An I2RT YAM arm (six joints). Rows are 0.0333 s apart.
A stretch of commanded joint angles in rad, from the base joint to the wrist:
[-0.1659, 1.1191, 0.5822, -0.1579, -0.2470, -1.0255]
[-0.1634, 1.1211, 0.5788, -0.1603, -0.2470, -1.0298]
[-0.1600, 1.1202, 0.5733, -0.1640, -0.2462, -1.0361]
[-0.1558, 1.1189, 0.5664, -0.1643, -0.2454, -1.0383]
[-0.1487, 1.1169, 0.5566, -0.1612, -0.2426, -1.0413]
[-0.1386, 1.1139, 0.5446, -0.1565, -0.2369, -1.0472]
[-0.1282, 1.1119, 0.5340, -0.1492, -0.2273, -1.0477]
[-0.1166, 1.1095, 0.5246, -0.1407, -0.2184, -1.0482]
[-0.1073, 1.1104, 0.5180, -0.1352, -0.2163, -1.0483]
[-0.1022, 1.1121, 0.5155, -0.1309, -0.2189, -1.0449]
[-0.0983, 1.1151, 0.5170, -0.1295, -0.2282, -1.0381]
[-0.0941, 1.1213, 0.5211, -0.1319, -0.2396, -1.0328]
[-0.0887, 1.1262, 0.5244, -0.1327, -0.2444, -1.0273]
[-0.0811, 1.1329, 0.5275, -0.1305, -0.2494, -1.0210]
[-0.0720, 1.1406, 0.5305, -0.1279, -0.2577, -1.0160]
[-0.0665, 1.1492, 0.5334, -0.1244, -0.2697, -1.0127]
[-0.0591, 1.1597, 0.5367, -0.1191, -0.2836, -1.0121]
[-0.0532, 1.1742, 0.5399, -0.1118, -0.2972, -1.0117]
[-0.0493, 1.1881, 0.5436, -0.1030, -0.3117, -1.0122]
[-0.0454, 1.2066, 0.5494, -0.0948, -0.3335, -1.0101]
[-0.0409, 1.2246, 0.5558, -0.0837, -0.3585, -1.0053]
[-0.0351, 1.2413, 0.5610, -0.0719, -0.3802, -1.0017]
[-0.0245, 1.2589, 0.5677, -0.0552, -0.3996, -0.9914]
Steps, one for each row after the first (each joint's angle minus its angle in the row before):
[0.0025, 0.0020, -0.0034, -0.0024, 0.0000, -0.0043]
[0.0034, -0.0009, -0.0055, -0.0037, 0.0008, -0.0063]
[0.0042, -0.0013, -0.0069, -0.0003, 0.0008, -0.0022]
[0.0071, -0.0020, -0.0098, 0.0031, 0.0028, -0.0030]
[0.0101, -0.0030, -0.0120, 0.0047, 0.0057, -0.0059]
[0.0104, -0.0020, -0.0106, 0.0073, 0.0096, -0.0005]
[0.0116, -0.0024, -0.0094, 0.0085, 0.0089, -0.0005]
[0.0093, 0.0009, -0.0066, 0.0055, 0.0021, -0.0001]
[0.0051, 0.0017, -0.0025, 0.0043, -0.0026, 0.0034]
[0.0039, 0.0030, 0.0015, 0.0014, -0.0093, 0.0068]
[0.0042, 0.0062, 0.0041, -0.0024, -0.0114, 0.0053]
[0.0054, 0.0049, 0.0033, -0.0008, -0.0048, 0.0055]
[0.0076, 0.0067, 0.0031, 0.0022, -0.0050, 0.0063]
[0.0091, 0.0077, 0.0030, 0.0026, -0.0083, 0.0050]
[0.0055, 0.0086, 0.0029, 0.0035, -0.0120, 0.0033]
[0.0074, 0.0105, 0.0033, 0.0053, -0.0139, 0.0006]
[0.0059, 0.0145, 0.0032, 0.0073, -0.0136, 0.0004]
[0.0039, 0.0139, 0.0037, 0.0088, -0.0145, -0.0005]
[0.0039, 0.0185, 0.0058, 0.0082, -0.0218, 0.0021]
[0.0045, 0.0180, 0.0064, 0.0111, -0.0250, 0.0048]
[0.0058, 0.0167, 0.0052, 0.0118, -0.0217, 0.0036]
[0.0106, 0.0176, 0.0067, 0.0167, -0.0194, 0.0103]

